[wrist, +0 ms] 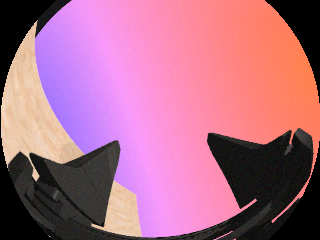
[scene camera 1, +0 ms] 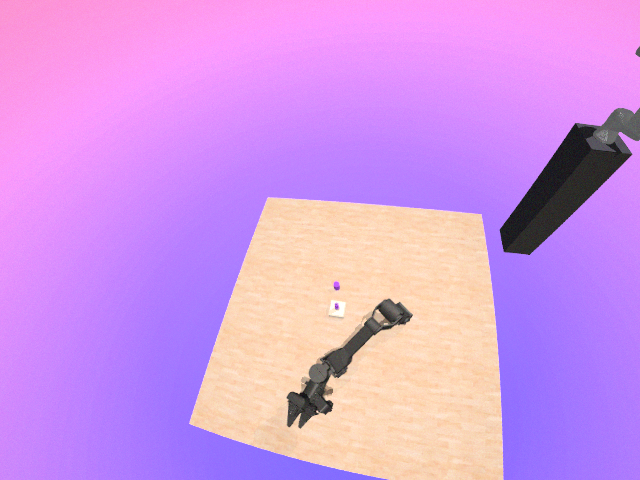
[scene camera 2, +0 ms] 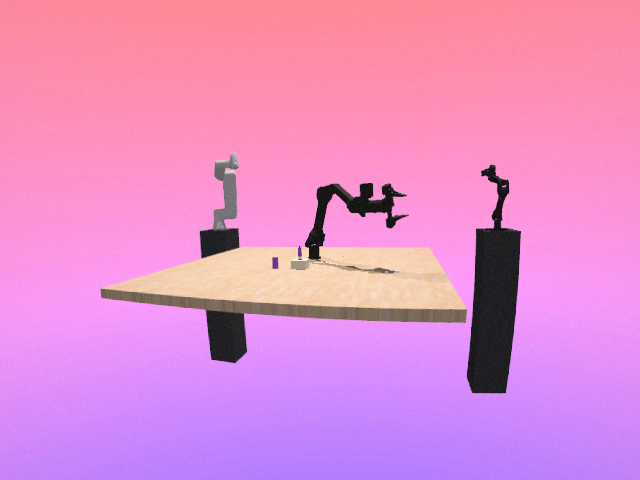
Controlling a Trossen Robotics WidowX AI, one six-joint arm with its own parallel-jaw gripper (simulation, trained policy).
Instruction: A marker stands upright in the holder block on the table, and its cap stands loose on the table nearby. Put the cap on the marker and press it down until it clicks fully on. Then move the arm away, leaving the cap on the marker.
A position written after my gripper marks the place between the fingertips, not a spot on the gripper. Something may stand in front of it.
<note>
I see my gripper [scene camera 1: 293, 427].
My gripper also shows in the wrist view [wrist: 164, 142].
</note>
